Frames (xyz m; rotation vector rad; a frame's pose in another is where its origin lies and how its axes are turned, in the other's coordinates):
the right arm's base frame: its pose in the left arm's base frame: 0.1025 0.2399 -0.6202 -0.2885 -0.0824 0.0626
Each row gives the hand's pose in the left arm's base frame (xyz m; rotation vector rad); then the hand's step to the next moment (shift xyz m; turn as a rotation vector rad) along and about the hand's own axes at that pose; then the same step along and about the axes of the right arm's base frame.
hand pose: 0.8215 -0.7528 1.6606 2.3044 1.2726 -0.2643
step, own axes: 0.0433 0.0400 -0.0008 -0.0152 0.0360 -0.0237
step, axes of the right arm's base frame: 0.0575 0.0121 -0.0042 0.0217 -0.0265 0.0302
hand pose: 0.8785 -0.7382 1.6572 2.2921 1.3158 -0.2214
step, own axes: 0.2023 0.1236 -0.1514 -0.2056 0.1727 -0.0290
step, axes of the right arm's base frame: 0.2148 0.1315 0.1253 0.0310 -0.2539 0.0867
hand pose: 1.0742 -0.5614 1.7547 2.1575 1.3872 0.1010
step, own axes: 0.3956 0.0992 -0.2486 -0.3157 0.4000 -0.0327
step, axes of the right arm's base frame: 0.2159 0.3390 0.2581 0.1618 -0.4556 0.1644
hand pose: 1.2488 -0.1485 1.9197 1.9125 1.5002 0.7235
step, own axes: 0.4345 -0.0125 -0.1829 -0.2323 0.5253 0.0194
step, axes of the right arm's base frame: -0.0053 0.3918 0.2625 0.3066 -0.4305 0.2257
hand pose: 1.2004 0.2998 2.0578 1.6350 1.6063 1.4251
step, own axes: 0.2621 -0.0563 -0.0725 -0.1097 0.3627 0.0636
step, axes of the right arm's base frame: -0.1197 0.2043 0.1452 0.2491 -0.2381 0.1699
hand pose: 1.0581 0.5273 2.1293 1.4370 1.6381 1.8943
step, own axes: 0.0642 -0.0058 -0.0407 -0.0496 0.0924 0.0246
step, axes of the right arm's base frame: -0.0607 0.0165 0.0431 0.0787 -0.0682 0.0275
